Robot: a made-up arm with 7 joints.
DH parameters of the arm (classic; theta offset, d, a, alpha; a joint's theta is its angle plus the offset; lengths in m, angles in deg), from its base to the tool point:
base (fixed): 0 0.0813 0 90
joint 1: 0 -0.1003 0.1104 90
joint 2: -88.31 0 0.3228 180
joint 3: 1.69 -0.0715 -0.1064 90
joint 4: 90 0.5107 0.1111 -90
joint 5: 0 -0.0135 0.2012 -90
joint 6: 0 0.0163 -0.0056 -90
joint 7: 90 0.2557 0.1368 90
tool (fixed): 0 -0.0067 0 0
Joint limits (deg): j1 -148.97..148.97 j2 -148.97..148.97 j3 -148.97..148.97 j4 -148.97..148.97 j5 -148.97..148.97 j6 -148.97..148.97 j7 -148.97..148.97
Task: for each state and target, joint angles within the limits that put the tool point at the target. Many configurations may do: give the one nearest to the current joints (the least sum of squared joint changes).
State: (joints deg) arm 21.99 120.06 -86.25 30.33 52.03 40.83 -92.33
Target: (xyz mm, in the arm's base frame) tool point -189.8 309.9 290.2
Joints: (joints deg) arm 50.73 108.27 -100.61 51.53 35.17 46.18 -71.22
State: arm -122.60 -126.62 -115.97 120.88 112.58 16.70 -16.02
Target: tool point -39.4 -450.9 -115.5
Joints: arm -121.06 -125.44 -122.63 121.30 110.28 16.86 -15.80
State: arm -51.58 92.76 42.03 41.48 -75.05 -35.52 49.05
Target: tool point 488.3 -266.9 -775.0
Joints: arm -70.44 81.72 38.92 39.11 -79.74 -14.83 53.26
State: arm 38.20 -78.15 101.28 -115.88 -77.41 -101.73 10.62
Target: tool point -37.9 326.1 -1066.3
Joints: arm 77.25 -60.80 107.52 -118.89 -54.70 -99.64 11.63
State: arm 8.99 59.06 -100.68 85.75 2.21 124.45 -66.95
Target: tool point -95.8 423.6 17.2
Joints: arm 6.29 70.97 -118.71 85.18 2.31 114.75 -69.62
